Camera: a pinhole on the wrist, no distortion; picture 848 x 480 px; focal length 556.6 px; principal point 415.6 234.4 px. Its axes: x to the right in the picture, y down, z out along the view. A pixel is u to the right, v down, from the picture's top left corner.
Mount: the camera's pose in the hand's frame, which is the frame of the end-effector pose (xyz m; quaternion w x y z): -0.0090 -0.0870 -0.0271 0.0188 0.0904 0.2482 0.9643
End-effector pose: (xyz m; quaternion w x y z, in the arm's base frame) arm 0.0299 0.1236 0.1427 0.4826 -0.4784 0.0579 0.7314
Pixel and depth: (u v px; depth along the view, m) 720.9 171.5 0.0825
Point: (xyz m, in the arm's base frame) 0.0300 0.1432 0.2104
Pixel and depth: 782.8 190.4 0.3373
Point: -0.2295 0.1119 0.3786
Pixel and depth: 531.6 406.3 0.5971
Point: -0.3869 0.4124 0.4600
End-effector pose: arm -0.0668 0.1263 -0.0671 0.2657 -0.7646 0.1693 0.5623
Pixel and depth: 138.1 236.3 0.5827
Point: -0.3685 0.2646 -0.5638
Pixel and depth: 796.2 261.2 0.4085
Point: -0.4868 0.2545 0.0204
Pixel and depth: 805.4 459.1 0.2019
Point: -0.2337 0.2876 0.0012
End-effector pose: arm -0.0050 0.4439 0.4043 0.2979 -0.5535 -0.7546 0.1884
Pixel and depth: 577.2 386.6 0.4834
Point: -0.2784 0.4236 0.0095
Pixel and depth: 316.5 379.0 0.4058
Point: -0.2659 0.5930 0.1615
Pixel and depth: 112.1 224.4 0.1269
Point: -0.0900 0.5155 0.3905
